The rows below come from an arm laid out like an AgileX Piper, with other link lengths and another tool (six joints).
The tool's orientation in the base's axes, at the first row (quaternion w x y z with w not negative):
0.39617 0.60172 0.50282 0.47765
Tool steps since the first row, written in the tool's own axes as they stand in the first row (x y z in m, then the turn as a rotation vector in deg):
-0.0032 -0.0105 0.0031 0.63 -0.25 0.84
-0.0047 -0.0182 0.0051 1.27 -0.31 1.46
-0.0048 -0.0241 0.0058 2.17 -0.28 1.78
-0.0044 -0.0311 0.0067 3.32 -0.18 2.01
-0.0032 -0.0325 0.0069 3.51 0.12 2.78
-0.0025 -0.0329 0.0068 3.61 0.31 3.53
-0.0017 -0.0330 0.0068 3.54 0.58 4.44
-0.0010 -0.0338 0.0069 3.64 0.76 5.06
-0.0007 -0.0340 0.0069 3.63 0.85 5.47
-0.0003 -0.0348 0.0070 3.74 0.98 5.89
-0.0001 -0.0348 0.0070 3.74 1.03 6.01
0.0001 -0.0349 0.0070 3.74 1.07 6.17
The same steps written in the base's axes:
0.0005 -0.0012 -0.0113 0.78 0.67 -0.32
0.0007 -0.0013 -0.0194 1.40 1.31 -0.41
0.0000 -0.0004 -0.0252 1.75 2.19 -0.29
-0.0007 0.0013 -0.0321 2.04 3.31 -0.05
-0.0008 0.0027 -0.0333 2.87 3.44 0.10
-0.0009 0.0035 -0.0335 3.64 3.51 0.12
-0.0009 0.0043 -0.0334 4.59 3.39 0.16
-0.0010 0.0051 -0.0341 5.24 3.46 0.21
-0.0010 0.0055 -0.0343 5.65 3.44 0.20
-0.0011 0.0060 -0.0350 6.10 3.52 0.24
-0.0011 0.0062 -0.0349 6.22 3.51 0.26
-0.0011 0.0064 -0.0350 6.39 3.51 0.27

